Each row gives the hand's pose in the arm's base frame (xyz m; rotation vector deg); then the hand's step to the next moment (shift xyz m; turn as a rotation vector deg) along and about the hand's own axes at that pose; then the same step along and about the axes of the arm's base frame.
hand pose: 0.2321 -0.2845 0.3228 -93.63 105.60 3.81
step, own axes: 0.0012 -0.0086 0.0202 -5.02 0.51 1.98
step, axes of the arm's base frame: 0.0166 0.0062 -0.0130 0.39 5.35 0.78
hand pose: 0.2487 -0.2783 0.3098 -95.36 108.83 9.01
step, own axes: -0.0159 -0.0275 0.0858 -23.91 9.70 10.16
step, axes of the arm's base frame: 0.0568 0.0477 -0.0536 -4.67 27.32 0.99
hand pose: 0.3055 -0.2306 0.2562 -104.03 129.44 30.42
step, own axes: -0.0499 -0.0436 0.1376 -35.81 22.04 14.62
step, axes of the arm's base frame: 0.0439 0.0910 -0.1145 -14.25 42.06 3.19
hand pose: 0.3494 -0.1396 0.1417 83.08 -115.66 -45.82
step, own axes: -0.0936 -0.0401 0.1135 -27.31 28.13 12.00
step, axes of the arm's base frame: -0.0276 0.0975 -0.1140 -18.77 35.05 10.03
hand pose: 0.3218 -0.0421 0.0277 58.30 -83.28 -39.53
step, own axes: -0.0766 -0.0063 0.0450 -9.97 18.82 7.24
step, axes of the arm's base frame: -0.0468 0.0587 -0.0479 -11.35 16.22 10.68
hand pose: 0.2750 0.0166 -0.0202 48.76 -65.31 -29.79
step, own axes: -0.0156 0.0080 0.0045 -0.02 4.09 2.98
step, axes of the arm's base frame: -0.0102 0.0149 -0.0017 -3.02 1.49 3.78
